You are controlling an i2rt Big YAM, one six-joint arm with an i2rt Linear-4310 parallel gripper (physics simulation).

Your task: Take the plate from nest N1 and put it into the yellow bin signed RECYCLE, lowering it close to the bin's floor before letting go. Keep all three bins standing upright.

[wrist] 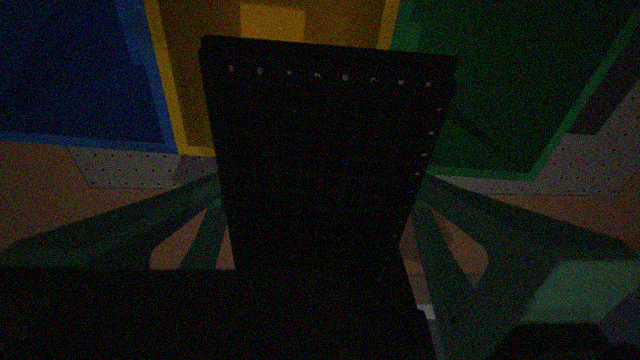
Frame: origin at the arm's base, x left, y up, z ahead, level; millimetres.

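Seen in the pictures: gripper, fingertip midpoint: (319, 181).
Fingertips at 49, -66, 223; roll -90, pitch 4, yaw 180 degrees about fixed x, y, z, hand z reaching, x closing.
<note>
Offsets run from my fingertips to a thing's top centre, as dx, dy, dz. "pt": to the spot under its first point. Level surfaces: height alone.
A black plate @[+1, +15, -5] (320, 150) with pale marks along its far and right edges fills the middle of the wrist view. My gripper (319, 181) is shut on it, one green finger on each side. The yellow bin @[pt +87, -62, +37] (165, 75) stands beyond the plate, between the other two bins. The plate's far edge overlaps the view of the yellow bin's opening and its right corner overlaps the green bin. The plate hides part of the yellow bin's near rim and inside, and the bin's sign cannot be read. The plate's height above the rims cannot be told. Nest N1 cannot be made out.
A blue bin @[pt +217, -151, +21] (75, 75) stands directly left of the yellow one, and a green bin @[-108, -61, +43] (510, 90) stands to its right. A grey perforated board @[dy -241] (125, 167) lies under the bins. A brown surface @[dy -254] (30, 190) shows in front of it. The picture is dark and grainy.
</note>
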